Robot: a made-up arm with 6 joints.
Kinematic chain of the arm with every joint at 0, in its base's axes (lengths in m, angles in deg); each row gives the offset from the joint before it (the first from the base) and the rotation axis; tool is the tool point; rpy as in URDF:
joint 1: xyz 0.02 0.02 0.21 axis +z
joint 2: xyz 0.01 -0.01 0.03 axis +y
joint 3: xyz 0 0 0.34 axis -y
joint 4: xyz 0.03 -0.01 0 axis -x
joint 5: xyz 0.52 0 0.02 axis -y
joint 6: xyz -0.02 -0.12 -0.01 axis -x
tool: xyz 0 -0.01 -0.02 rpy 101.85 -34.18 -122.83
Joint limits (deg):
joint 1: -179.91..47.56
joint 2: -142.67..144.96
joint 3: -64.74..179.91
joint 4: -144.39..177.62
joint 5: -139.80..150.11
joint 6: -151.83..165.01
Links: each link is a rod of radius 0.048 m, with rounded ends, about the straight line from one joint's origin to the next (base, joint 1, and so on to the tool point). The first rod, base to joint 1, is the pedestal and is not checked.
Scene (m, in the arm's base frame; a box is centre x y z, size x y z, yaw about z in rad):
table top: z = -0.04
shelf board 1: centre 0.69 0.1 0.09 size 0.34 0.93 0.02 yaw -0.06
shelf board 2: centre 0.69 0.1 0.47 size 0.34 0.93 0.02 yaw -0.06
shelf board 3: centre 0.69 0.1 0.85 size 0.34 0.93 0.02 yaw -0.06
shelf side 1: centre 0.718 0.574 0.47 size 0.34 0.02 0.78 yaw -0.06
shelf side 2: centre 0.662 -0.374 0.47 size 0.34 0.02 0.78 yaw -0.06
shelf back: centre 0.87 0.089 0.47 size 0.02 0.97 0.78 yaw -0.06
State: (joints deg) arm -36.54 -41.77 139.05 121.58 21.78 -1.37
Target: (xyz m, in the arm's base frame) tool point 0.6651 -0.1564 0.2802
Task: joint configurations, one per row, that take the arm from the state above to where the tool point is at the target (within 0.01 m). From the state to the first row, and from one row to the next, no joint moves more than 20 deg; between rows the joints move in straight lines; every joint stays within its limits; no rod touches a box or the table.
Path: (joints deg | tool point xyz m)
1: -37.06 -39.27 122.29 123.97 17.10 -0.07 | -0.5572 0.5067 0.5640
2: -37.58 -36.78 105.52 126.36 12.42 1.24 | -0.4964 0.4761 0.7512
3: -38.11 -34.28 88.76 128.75 7.73 2.54 | -0.3918 0.4098 0.9090
4: -38.63 -31.78 72.00 131.14 3.05 3.85 | -0.2546 0.3145 1.0201
5: -39.15 -29.29 55.23 133.53 -1.63 5.15 | -0.0995 0.2006 1.0730
6: -39.67 -26.79 38.47 135.92 -6.31 6.45 | 0.0570 0.0809 1.0625
7: -39.45 -24.30 20.12 140.48 -4.72 4.25 | 0.2111 -0.0380 0.9831
8: -39.23 -21.82 1.76 145.03 -3.13 2.04 | 0.3316 -0.1283 0.8421
9: -39.01 -19.33 -16.59 149.59 -1.53 -0.17 | 0.4032 -0.1782 0.6600
10: -38.79 -16.85 -34.94 154.15 0.06 -2.38 | 0.4170 -0.1815 0.4633
11: -38.56 -14.36 -53.30 158.70 1.65 -4.58 | 0.3724 -0.1388 0.2802
12: -33.29 0.65 -37.17 156.27 5.18 -3.72 | 0.4667 -0.1622 0.3030
13: -28.03 15.66 -21.05 153.83 8.71 -2.86 | 0.5668 -0.1692 0.3027
14: -22.76 30.67 -4.93 151.39 12.23 -2.00 | 0.6651 -0.1564 0.2802

